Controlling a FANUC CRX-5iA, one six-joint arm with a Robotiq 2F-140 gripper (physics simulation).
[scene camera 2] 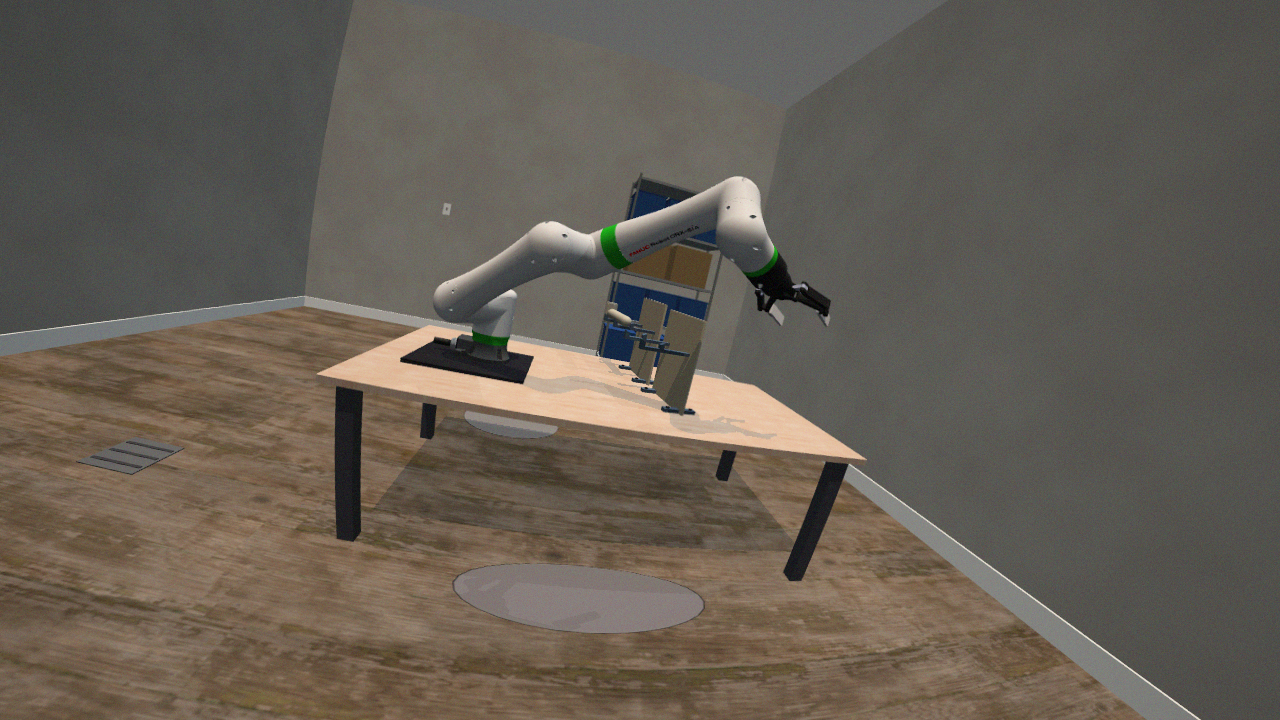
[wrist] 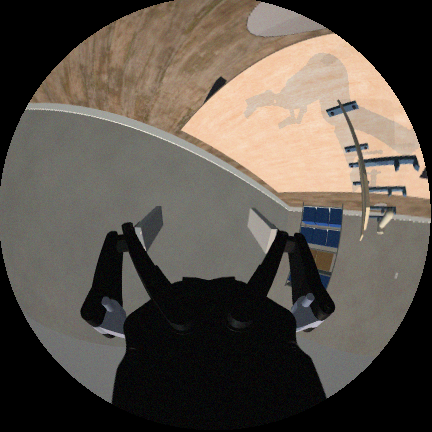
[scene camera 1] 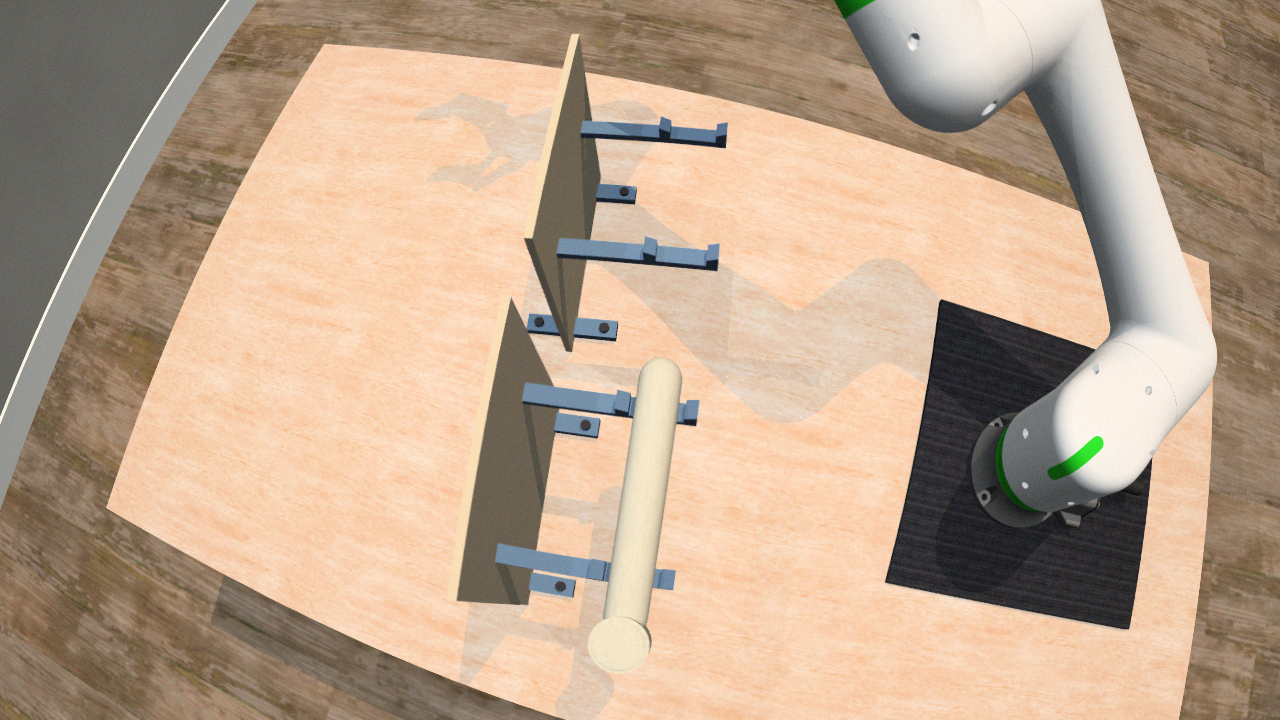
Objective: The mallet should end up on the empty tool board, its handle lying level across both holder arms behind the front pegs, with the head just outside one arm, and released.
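Pixels of known places: gripper, fingertip midpoint: (scene camera 2: 804, 321) (wrist: 205, 216); arm's base at its link origin: (scene camera 2: 487, 358) (scene camera 1: 1017, 471).
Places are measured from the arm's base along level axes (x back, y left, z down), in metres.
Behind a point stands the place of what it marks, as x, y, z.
Observation:
The cream mallet (scene camera 1: 642, 501) {-0.436, 0.181, -0.227} (scene camera 2: 617, 316) {-0.427, 0.127, -0.215} (wrist: 386, 220) {-0.451, 0.116, -0.227} lies across both blue holder arms of one tool board (scene camera 1: 503, 501) {-0.558, 0.215, -0.193}, between their middle and front pegs. Its round head (scene camera 1: 619, 644) {-0.417, 0.305, -0.250} is outside the lower arm in scene camera 1. The empty tool board (scene camera 1: 565, 197) {-0.606, -0.098, -0.186} (scene camera 2: 682, 344) {-0.615, -0.145, -0.194} (wrist: 363, 175) {-0.640, -0.244, -0.228} stands upright beside that board, and its upper arm (scene camera 1: 626, 131) {-0.574, -0.204, -0.178} and lower arm (scene camera 1: 608, 249) {-0.546, -0.055, -0.178} bear nothing. My gripper (scene camera 2: 800, 317) {-0.858, -0.405, -0.356} (wrist: 205, 216) {-0.858, -0.405, -0.356} is open and empty, in the air above and behind the empty board, apart from both boards and the mallet. It does not show in scene camera 1.
Both boards stand on the wooden table (scene camera 1: 295, 313) {-0.992, 0.059, 0.009} (scene camera 2: 581, 407) {-0.326, -0.317, 0.009} on small bolted blue feet. The arm base sits on a black mat (scene camera 1: 921, 537) {-0.116, 0.111, 0.002} (scene camera 2: 429, 360) {0.145, -0.172, -0.003}. A shelf unit with blue and brown boxes stands in the background, and grey walls surround the room.

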